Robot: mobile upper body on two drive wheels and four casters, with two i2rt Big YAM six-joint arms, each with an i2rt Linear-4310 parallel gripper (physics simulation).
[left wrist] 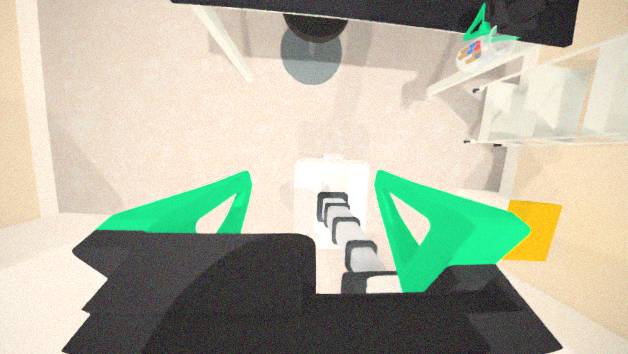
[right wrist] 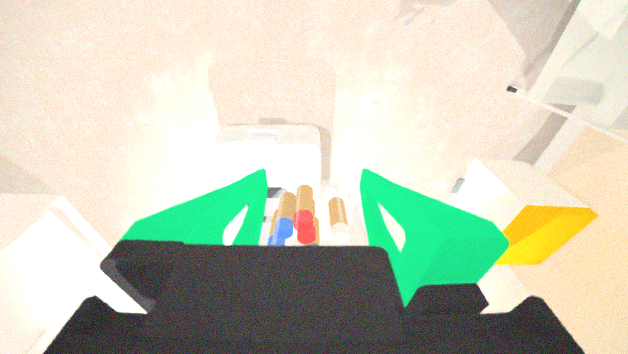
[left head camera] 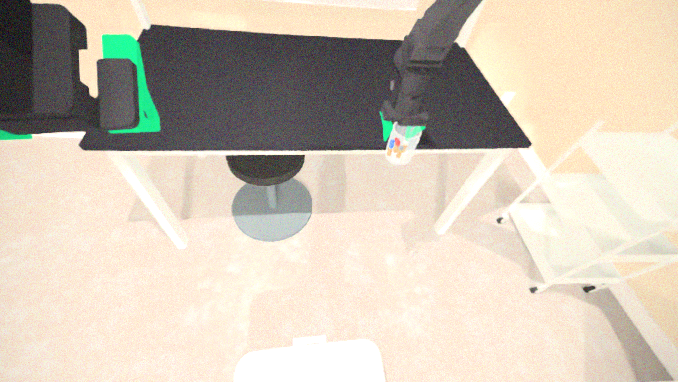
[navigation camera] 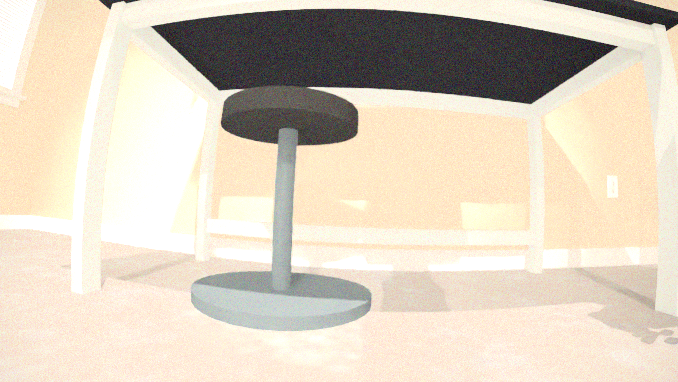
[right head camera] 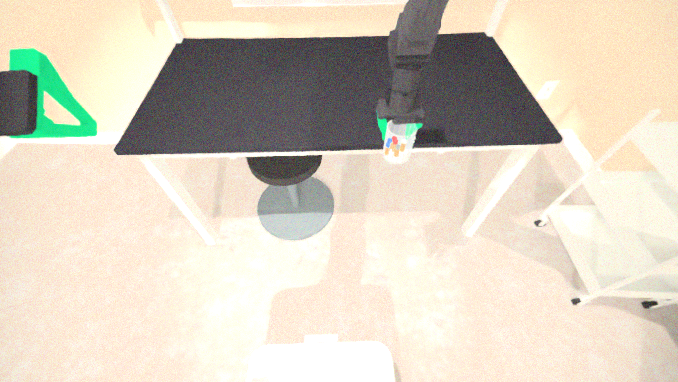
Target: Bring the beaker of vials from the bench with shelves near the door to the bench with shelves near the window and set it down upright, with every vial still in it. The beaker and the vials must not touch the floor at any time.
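A clear beaker [left head camera: 403, 146] [right head camera: 399, 144] [left wrist: 484, 54] holds several vials with blue, red and pale caps [right wrist: 306, 220]. My right gripper [left head camera: 401, 132] [right head camera: 398, 131] [right wrist: 313, 177] is shut on the beaker and holds it roughly upright, off the floor. In both head views the beaker overlaps the front edge of a black-topped bench [left head camera: 275, 90] [right head camera: 280, 95] [left wrist: 400, 17] [navigation camera: 350, 50]. White posts rise at the bench's back corners; its shelves do not show. The beaker's height over the bench is hard to tell. My left gripper [left wrist: 313, 177] is open and empty, well away to the left.
A round stool [left head camera: 267, 170] [right head camera: 285, 172] [navigation camera: 290, 115] stands partly under the bench. A white wheeled cart [left head camera: 527, 245] [right head camera: 572, 250] is at the right. A window [navigation camera: 17, 45] shows at the left in the navigation view. A yellow-faced box [left wrist: 532, 230] [right wrist: 550, 235] shows in both wrist views.
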